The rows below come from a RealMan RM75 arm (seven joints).
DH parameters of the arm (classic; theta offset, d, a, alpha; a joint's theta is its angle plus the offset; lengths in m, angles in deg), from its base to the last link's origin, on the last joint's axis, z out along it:
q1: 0 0.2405 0 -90
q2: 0 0 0 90
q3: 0 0.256 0 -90
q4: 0 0 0 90
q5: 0 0.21 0 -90
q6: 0 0 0 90
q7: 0 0.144 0 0
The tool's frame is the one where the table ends.
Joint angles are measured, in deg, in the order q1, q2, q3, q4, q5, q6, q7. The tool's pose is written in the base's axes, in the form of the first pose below.
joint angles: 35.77, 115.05, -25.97, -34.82, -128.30, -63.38, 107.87
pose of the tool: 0.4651, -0.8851, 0.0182, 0.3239; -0.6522, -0.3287, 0.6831, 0.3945; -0.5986, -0.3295, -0.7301, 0.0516; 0, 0, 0, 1
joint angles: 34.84, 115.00, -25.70, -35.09, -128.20, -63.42, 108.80
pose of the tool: 0.4399, -0.8976, 0.0287, 0.3302; -0.6598, -0.3014, 0.6883, 0.3899; -0.6092, -0.3218, -0.7248, 0.0539; 0, 0, 0, 1
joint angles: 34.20, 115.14, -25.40, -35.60, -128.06, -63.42, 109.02
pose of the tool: 0.4296, -0.9023, 0.0347, 0.3338; -0.6590, -0.2870, 0.6953, 0.3870; -0.6174, -0.3216, -0.7179, 0.0558; 0, 0, 0, 1
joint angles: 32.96, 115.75, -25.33, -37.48, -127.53, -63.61, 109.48
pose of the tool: 0.4201, -0.9065, 0.0417, 0.3378; -0.6514, -0.2693, 0.7094, 0.3824; -0.6318, -0.3252, -0.7036, 0.0596; 0, 0, 0, 1
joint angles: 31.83, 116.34, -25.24, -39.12, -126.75, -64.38, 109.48
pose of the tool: 0.4150, -0.9091, 0.0369, 0.3397; -0.6429, -0.2643, 0.7189, 0.3776; -0.6438, -0.3220, -0.6941, 0.0621; 0, 0, 0, 1
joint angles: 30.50, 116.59, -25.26, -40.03, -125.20, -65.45, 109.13
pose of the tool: 0.4044, -0.9143, 0.0237, 0.3424; -0.6341, -0.2616, 0.7276, 0.3714; -0.6591, -0.3093, -0.6855, 0.0645; 0, 0, 0, 1
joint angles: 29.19, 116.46, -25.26, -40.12, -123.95, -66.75, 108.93
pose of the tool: 0.3876, -0.9218, 0.0118, 0.3467; -0.6346, -0.2575, 0.7287, 0.3638; -0.6686, -0.2899, -0.6847, 0.0658; 0, 0, 0, 1
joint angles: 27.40, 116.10, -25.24, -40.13, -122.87, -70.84, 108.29
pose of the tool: 0.3752, -0.9265, -0.0272, 0.3495; -0.6475, -0.2830, 0.7075, 0.3501; -0.6633, -0.2479, -0.7061, 0.0655; 0, 0, 0, 1
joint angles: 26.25, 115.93, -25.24, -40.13, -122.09, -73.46, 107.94
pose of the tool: 0.3658, -0.9291, -0.0546, 0.3506; -0.6548, -0.2986, 0.6943, 0.3411; -0.6613, -0.2182, -0.7176, 0.0651; 0, 0, 0, 1
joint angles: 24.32, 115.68, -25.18, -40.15, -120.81, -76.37, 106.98
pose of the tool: 0.3558, -0.9310, -0.0814, 0.3550; -0.6582, -0.3115, 0.6854, 0.3277; -0.6635, -0.1903, -0.7236, 0.0662; 0, 0, 0, 1
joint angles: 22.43, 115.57, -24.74, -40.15, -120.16, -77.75, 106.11
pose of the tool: 0.3427, -0.9358, -0.0830, 0.3628; -0.6596, -0.3026, 0.6880, 0.3151; -0.6689, -0.1810, -0.7210, 0.0678; 0, 0, 0, 1
